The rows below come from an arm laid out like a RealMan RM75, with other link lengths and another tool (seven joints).
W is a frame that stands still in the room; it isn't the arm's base.
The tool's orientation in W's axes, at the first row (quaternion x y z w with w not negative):
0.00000, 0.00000, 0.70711, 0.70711
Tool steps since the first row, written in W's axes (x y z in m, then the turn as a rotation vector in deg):
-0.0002, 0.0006, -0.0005, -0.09, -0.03, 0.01
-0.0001, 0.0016, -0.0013, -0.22, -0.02, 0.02
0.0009, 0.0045, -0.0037, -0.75, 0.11, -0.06
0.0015, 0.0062, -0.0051, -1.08, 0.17, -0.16
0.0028, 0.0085, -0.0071, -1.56, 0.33, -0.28
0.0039, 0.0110, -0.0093, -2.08, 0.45, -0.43
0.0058, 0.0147, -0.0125, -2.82, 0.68, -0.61
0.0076, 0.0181, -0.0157, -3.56, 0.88, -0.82
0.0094, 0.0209, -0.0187, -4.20, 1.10, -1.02
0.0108, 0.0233, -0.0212, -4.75, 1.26, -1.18
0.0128, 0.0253, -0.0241, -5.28, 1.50, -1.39
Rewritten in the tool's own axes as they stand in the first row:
0.0006, 0.0002, -0.0005, -0.03, 0.09, 0.01
0.0016, 0.0001, -0.0013, -0.02, 0.22, 0.02
0.0045, -0.0009, -0.0037, 0.11, 0.75, -0.06
0.0062, -0.0015, -0.0051, 0.17, 1.08, -0.16
0.0085, -0.0028, -0.0071, 0.33, 1.56, -0.28
0.0110, -0.0039, -0.0093, 0.45, 2.08, -0.43
0.0147, -0.0058, -0.0125, 0.68, 2.82, -0.61
0.0181, -0.0076, -0.0157, 0.88, 3.56, -0.82
0.0209, -0.0094, -0.0187, 1.10, 4.20, -1.02
0.0233, -0.0108, -0.0212, 1.26, 4.75, -1.18
0.0253, -0.0128, -0.0241, 1.50, 5.28, -1.39

